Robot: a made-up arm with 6 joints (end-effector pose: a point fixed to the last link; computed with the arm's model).
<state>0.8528 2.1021 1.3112 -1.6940 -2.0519 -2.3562</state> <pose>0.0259 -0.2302 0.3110 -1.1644 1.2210 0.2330</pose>
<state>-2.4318 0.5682 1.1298 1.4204 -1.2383 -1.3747</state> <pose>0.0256 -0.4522 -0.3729 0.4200 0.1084 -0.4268</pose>
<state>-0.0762 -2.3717 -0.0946 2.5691 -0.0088 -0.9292</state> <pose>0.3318 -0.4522 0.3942 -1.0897 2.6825 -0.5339</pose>
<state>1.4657 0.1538 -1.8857 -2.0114 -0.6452 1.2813</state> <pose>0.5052 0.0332 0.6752 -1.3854 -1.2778 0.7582</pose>
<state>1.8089 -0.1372 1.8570 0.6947 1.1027 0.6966</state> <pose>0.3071 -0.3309 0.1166 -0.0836 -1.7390 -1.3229</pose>
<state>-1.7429 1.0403 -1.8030 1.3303 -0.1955 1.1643</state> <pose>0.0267 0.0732 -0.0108 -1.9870 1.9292 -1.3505</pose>
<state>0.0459 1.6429 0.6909 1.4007 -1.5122 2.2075</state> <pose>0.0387 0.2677 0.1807 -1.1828 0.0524 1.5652</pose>
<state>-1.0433 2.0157 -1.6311 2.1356 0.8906 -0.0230</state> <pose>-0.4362 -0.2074 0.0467 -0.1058 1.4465 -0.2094</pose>
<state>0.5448 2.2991 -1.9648 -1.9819 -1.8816 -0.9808</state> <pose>-0.1522 0.4052 0.2484 -0.0371 -1.2512 2.3787</pose>
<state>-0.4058 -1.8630 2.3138 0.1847 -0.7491 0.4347</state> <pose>-0.0374 -0.2338 0.1274 1.5175 2.4546 1.1706</pose>
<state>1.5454 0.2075 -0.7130 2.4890 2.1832 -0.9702</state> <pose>0.4443 -0.1294 0.7620 -1.4419 1.7416 0.1025</pose>
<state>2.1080 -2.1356 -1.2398 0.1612 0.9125 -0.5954</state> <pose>0.1448 0.1504 0.2481 -1.8685 -0.7937 0.9810</pose>
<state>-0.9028 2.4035 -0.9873 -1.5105 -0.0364 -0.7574</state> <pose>-0.1540 0.3994 -0.1425 1.5569 -0.6697 -2.4110</pose>
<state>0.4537 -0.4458 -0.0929 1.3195 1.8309 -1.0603</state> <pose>0.5646 0.4267 0.1824 1.7385 -1.0095 1.6872</pose>
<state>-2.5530 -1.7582 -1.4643 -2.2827 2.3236 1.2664</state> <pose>0.3520 0.0386 0.3713 -0.7437 1.9109 0.6101</pose>
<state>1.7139 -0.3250 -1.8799 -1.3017 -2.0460 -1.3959</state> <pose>0.3050 0.1133 0.0280 1.3613 0.4092 -0.4941</pose>
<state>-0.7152 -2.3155 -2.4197 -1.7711 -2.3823 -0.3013</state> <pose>-0.1067 -0.0727 0.1811 -0.9614 0.4908 -2.3110</pose>
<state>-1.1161 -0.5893 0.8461 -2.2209 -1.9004 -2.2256</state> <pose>0.2896 0.4219 0.1221 -1.6917 -1.2880 2.0421</pose>
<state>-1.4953 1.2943 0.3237 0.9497 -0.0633 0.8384</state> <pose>0.1703 -0.1635 -0.2375 -1.0060 0.7784 1.0843</pose>
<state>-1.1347 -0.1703 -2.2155 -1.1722 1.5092 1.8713</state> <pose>0.4793 -0.0865 -0.3217 0.1060 1.0507 2.0933</pose>
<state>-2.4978 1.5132 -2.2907 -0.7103 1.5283 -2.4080</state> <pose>0.0819 -0.2769 -0.2156 0.3276 1.0722 2.2639</pose>
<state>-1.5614 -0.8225 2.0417 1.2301 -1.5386 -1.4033</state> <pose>0.6171 0.1374 -0.1488 1.0785 -0.5779 1.1917</pose>
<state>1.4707 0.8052 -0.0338 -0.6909 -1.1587 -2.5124</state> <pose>0.2693 0.0399 0.5764 -2.6025 0.8859 0.0081</pose>
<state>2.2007 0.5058 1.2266 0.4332 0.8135 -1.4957</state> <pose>0.3134 -0.2391 0.5500 -1.3988 2.0548 -0.9598</pose>
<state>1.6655 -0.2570 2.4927 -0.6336 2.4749 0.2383</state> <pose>0.1926 -0.2514 0.3608 -0.8727 -0.3395 0.0227</pose>
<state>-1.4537 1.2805 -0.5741 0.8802 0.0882 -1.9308</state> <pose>-0.2617 0.0171 -0.2597 0.8205 0.8935 -1.1067</pose>
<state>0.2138 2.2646 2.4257 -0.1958 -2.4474 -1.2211</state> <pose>-0.1307 0.1813 0.3637 -2.0690 -1.3926 1.1612</pose>
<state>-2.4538 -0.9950 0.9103 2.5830 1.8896 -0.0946</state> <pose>0.5296 0.1328 -0.2887 -0.1285 0.6632 3.0546</pose>
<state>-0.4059 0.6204 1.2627 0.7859 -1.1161 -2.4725</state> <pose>0.1188 0.5289 0.1140 -2.8580 -0.0598 -0.3490</pose>
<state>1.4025 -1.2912 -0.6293 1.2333 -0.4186 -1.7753</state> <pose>0.6298 0.0186 0.0798 -0.8377 0.3085 1.5918</pose>
